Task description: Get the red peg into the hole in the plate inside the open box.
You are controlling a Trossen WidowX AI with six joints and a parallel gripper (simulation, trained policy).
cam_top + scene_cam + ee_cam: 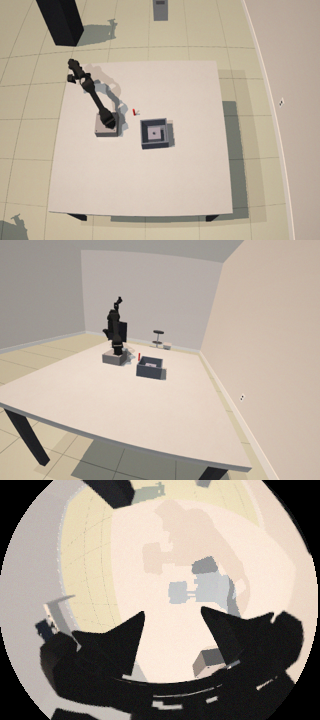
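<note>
Now: gripper tip 48 cm short of the red peg, 16 cm to the left of it and 6 cm above it. From my gripper tip the other things lie so: grey box (66 cm ahead, 31 cm to the right, 8 cm below); then light grey plate (66 cm ahead, 31 cm to the right, 6 cm below).
</note>
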